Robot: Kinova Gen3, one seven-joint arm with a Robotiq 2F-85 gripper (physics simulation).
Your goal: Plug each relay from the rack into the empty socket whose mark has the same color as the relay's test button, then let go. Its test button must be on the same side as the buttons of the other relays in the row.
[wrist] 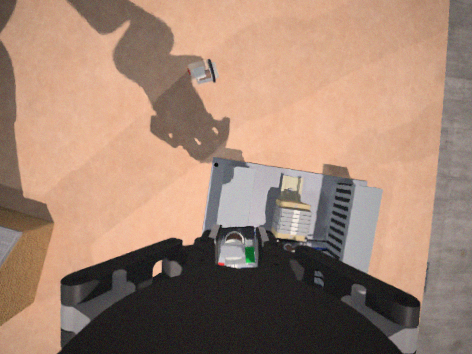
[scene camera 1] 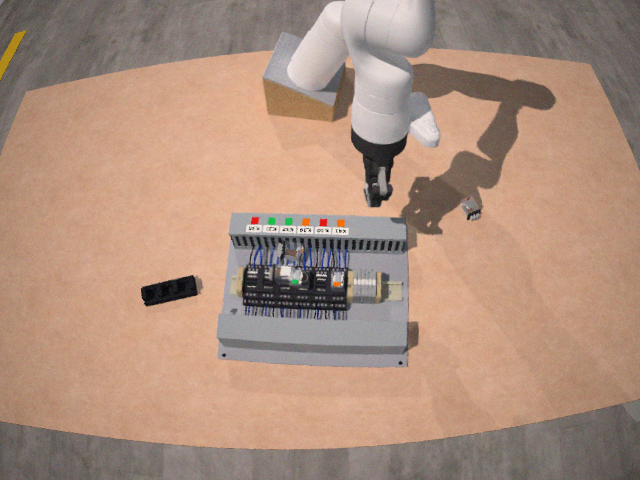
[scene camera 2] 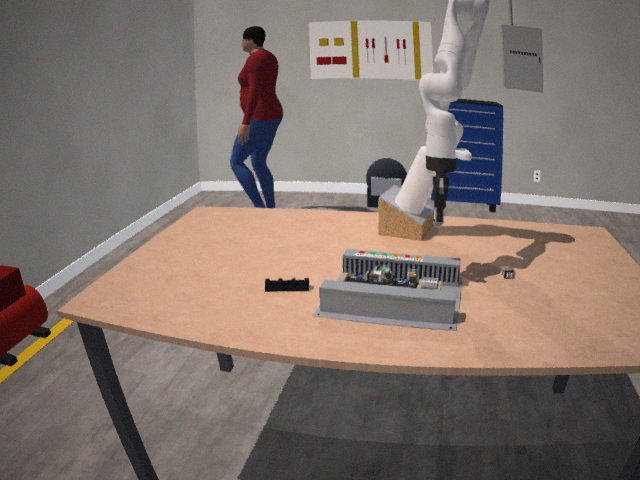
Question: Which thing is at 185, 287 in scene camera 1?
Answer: A black rack.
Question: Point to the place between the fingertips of my gripper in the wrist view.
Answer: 238, 237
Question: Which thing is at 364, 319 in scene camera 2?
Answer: A grey panel.
